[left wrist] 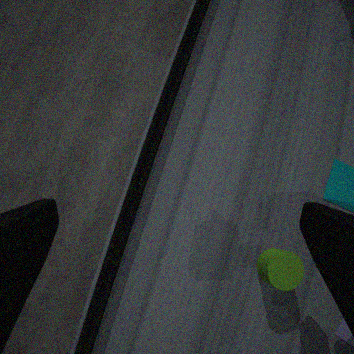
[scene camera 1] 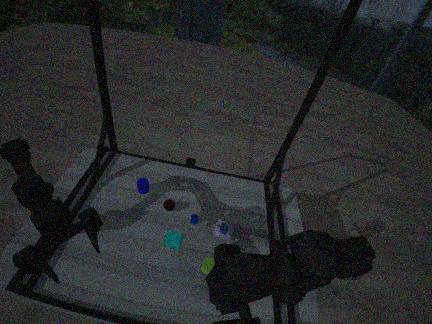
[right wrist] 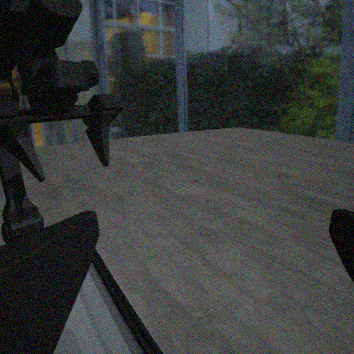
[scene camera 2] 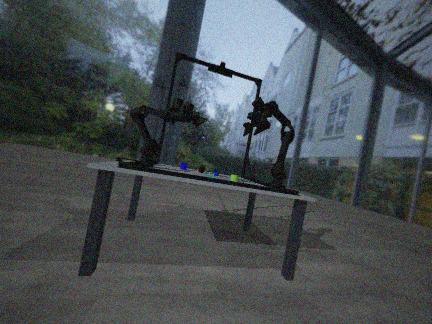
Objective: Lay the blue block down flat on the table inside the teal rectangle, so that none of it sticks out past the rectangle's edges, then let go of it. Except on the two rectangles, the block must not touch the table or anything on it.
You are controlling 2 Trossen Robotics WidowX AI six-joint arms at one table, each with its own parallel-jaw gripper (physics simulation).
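Pixels of known places: left gripper, between the fingertips: (left wrist: 181, 212) (scene camera 1: 210, 300) (right wrist: 76, 172) (scene camera 2: 248, 135); right gripper, between the fingertips: (scene camera 1: 79, 267) (right wrist: 214, 222) (scene camera 2: 203, 116); left arm's base, origin of its link: (scene camera 1: 281, 294) (scene camera 2: 276, 186); right arm's base, origin of its link: (scene camera 2: 145, 163).
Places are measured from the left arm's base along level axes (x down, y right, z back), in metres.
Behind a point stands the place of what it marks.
Note:
The blue block (scene camera 1: 224, 228) {z -0.158, x 0.000, y 0.305 m} lies on the pale lilac rectangle (scene camera 1: 216, 231) {z -0.191, x 0.018, y 0.303 m} in scene camera 1, surrounded by its border. A corner of that rectangle (left wrist: 344, 331) {z -0.148, x 0.018, y 0.272 m} shows in the left wrist view. The teal rectangle (scene camera 1: 173, 239) {z -0.375, x 0.018, y 0.284 m} (left wrist: 341, 185) {z -0.377, x 0.018, y 0.274 m} is bare, left of the block in scene camera 1. My left gripper (scene camera 2: 250, 132) {z -0.324, x -0.279, y 0.000 m} (left wrist: 181, 212) {z -0.324, x -0.279, y 0.000 m} (right wrist: 76, 172) {z -0.324, x -0.279, y 0.000 m} is open and empty, high above the table; its fingertips are hidden in scene camera 1. My right gripper (scene camera 1: 78, 266) {z -0.591, x -0.324, y 0.083 m} (scene camera 2: 204, 120) {z -0.591, x -0.324, y 0.083 m} (right wrist: 214, 222) {z -0.591, x -0.324, y 0.083 m} is open and empty, raised over the left part of the table in scene camera 1.
A lime cylinder (scene camera 1: 207, 265) {z -0.264, x -0.025, y 0.151 m} (scene camera 2: 234, 177) {z -0.271, x -0.009, y 0.133 m} (left wrist: 285, 270) {z -0.256, x -0.025, y 0.153 m} stands near the teal rectangle. A small blue object (scene camera 1: 194, 219) {z -0.283, x -0.012, y 0.353 m} stands between the rectangles. A dark reddish object (scene camera 1: 169, 205) {z -0.385, x -0.025, y 0.421 m} (scene camera 2: 202, 169) {z -0.389, x -0.012, y 0.415 m} and a larger blue cylinder (scene camera 1: 143, 186) {z -0.498, x -0.033, y 0.523 m} (scene camera 2: 184, 166) {z -0.506, x -0.007, y 0.519 m} stand farther back. A black frame (scene camera 1: 295, 127) {z 0.136, x -0.372, y 0.544 m} rises around the table.

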